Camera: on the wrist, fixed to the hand. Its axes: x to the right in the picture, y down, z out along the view.
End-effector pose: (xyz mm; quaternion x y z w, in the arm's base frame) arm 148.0 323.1 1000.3 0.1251 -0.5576 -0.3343 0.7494
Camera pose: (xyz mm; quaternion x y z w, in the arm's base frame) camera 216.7 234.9 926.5 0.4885 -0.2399 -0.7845 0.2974
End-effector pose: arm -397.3 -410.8 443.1 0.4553 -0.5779 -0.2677 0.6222
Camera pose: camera -278.0 -430.1 385.2 0.7280 -0.0207 -0.6299 0.2699
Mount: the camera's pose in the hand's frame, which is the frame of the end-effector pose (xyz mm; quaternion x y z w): 11.6 -82.3 -105.1 -0.0284 0.0512 -0.7309 0.6800
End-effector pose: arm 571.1 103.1 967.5 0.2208 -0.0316 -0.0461 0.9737
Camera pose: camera 585.0 72.9 837.7 0.1479 0.1911 -0.7326 0.6363
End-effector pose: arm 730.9 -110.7 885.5 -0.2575 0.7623 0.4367 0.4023
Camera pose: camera 745.0 -242.9 869.0 -0.7660 0.3384 0.0114 0.5464
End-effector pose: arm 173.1 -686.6 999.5 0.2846 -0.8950 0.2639 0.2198
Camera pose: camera 241.5 -685.9 1114.7 0.8279 -0.3968 0.0080 0.3963
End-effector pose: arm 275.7 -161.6 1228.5 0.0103 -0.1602 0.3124 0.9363
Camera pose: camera 363.7 -208.5 1139.0 0.0815 -0.0623 -0.4759 0.8735
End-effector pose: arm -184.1 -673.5 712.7 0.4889 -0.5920 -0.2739 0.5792
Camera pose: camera -60.6 -689.1 663.1 0.7627 -0.0078 -0.6014 0.2379
